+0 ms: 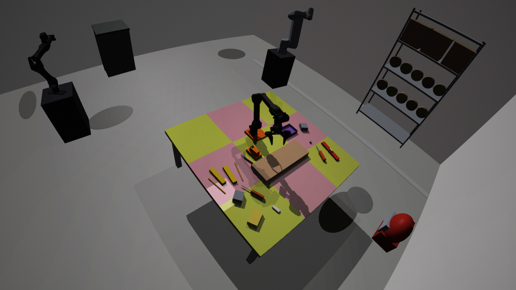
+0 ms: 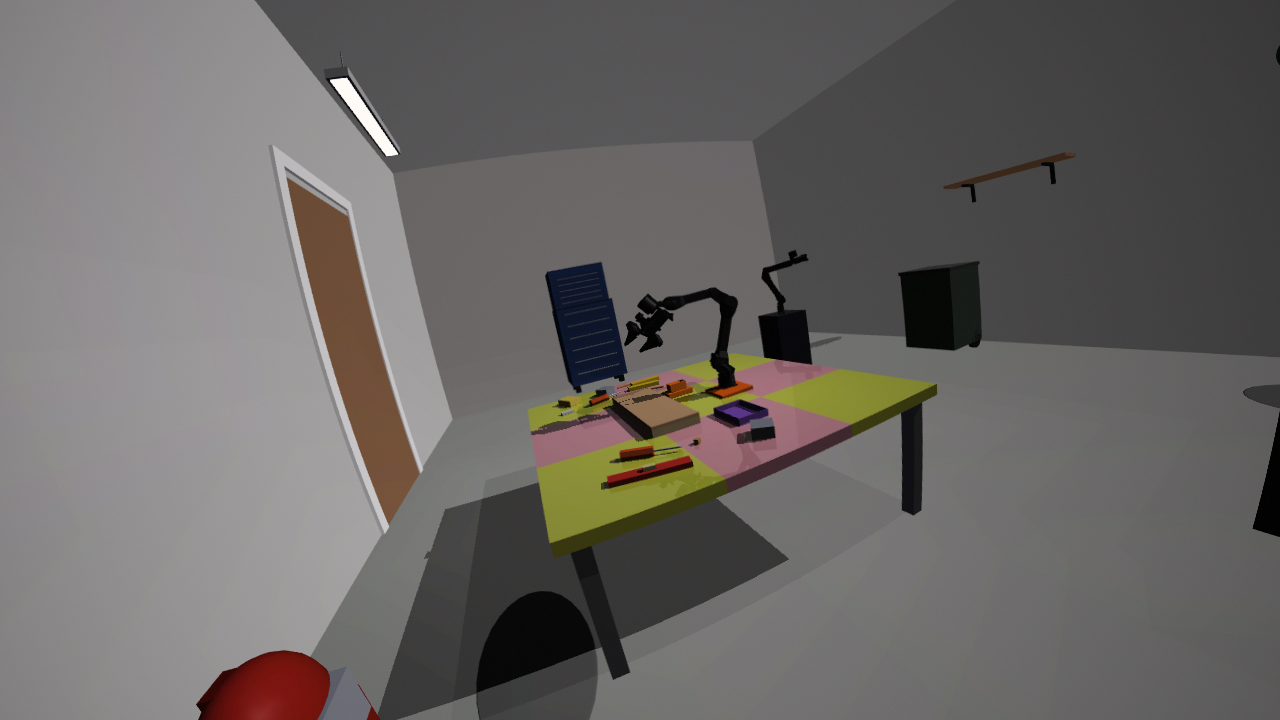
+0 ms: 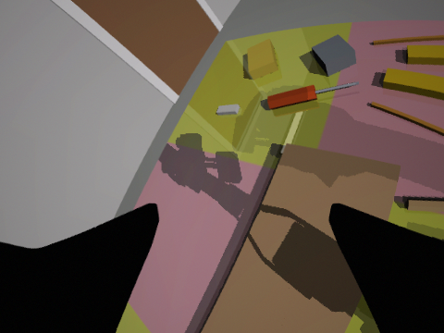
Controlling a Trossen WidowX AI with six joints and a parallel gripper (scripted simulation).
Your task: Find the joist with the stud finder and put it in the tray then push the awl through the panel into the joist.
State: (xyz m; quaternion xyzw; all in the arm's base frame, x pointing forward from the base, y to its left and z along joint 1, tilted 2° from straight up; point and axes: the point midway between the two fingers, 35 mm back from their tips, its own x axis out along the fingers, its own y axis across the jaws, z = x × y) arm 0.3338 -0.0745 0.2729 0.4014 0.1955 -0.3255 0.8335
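Now: gripper tip 190 mm past the orange stud finder, 40 mm to the left of it and 210 mm above it. The rest, counted from my gripper tip: awl 160 mm behind, 130 mm to the right, 250 mm below; white piece 330 mm ahead, 200 mm to the right, 250 mm below; purple tray 250 mm behind, 410 mm to the left, 240 mm below.
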